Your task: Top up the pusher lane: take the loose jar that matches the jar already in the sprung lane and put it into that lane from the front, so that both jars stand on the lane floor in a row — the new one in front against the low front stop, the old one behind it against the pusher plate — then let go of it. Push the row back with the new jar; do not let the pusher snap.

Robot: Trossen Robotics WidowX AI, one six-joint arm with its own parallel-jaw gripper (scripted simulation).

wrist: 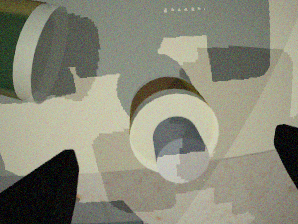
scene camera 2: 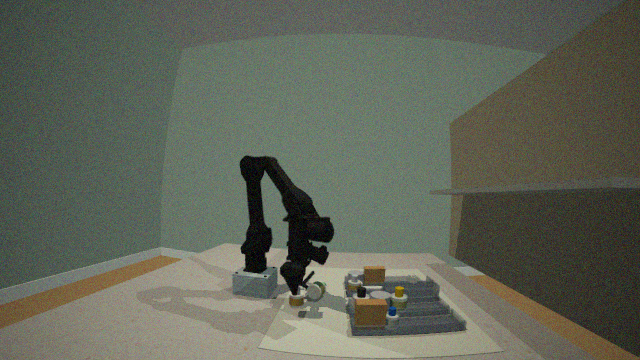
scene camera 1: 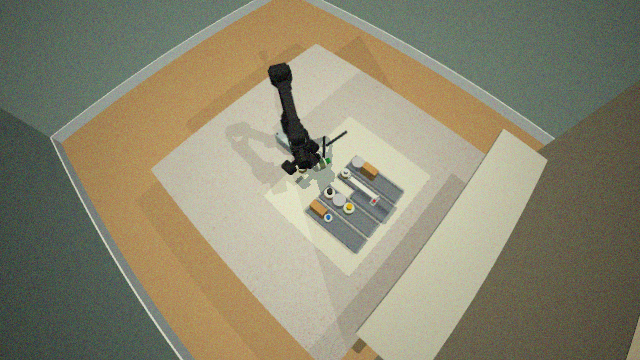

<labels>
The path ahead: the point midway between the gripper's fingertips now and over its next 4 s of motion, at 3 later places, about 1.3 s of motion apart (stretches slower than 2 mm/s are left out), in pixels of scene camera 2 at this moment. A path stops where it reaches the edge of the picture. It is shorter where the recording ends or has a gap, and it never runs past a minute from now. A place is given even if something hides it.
My gripper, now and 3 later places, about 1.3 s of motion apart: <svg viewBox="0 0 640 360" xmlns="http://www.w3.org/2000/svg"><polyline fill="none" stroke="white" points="297,289 299,283 331,270 341,278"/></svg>
</labels>
